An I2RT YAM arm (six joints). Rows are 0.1 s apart.
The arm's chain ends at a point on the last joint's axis. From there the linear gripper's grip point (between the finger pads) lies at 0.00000 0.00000 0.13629 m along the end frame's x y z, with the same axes.
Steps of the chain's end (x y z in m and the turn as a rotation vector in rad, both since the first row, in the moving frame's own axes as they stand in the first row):
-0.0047, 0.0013, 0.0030, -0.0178, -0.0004, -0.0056
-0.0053, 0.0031, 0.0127, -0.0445, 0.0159, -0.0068
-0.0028, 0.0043, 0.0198, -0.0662, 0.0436, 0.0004
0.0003, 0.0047, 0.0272, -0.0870, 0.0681, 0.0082
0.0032, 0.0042, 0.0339, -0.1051, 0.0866, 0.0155
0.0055, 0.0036, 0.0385, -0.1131, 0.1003, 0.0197
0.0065, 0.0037, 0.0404, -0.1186, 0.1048, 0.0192
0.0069, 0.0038, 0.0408, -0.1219, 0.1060, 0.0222
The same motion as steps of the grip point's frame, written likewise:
-0.0047, 0.0037, 0.0030, -0.0178, -0.0004, -0.0056
-0.0031, 0.0092, 0.0125, -0.0445, 0.0159, -0.0068
0.0031, 0.0133, 0.0194, -0.0662, 0.0436, 0.0004
0.0095, 0.0166, 0.0264, -0.0870, 0.0681, 0.0082
0.0149, 0.0186, 0.0326, -0.1051, 0.0866, 0.0155
0.0190, 0.0191, 0.0369, -0.1131, 0.1003, 0.0197
0.0206, 0.0199, 0.0387, -0.1186, 0.1048, 0.0192
0.0211, 0.0205, 0.0390, -0.1219, 0.1060, 0.0222

